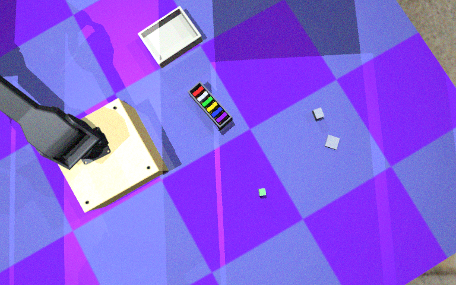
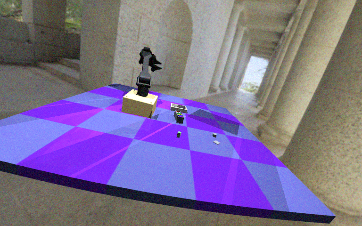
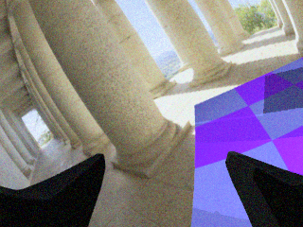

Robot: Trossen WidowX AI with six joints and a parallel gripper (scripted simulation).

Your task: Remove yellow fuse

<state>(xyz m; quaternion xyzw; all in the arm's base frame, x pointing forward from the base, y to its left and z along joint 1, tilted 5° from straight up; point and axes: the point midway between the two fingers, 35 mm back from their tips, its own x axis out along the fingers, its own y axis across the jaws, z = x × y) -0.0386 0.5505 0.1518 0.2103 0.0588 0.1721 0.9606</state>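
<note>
Right now my gripper tip is 580 mm to the left of the yellow fuse, 280 mm short of it and 270 mm above it. The rest, counted from my gripper tip: white tray: 360 mm to the right, 290 mm below, 260 mm ahead.
</note>
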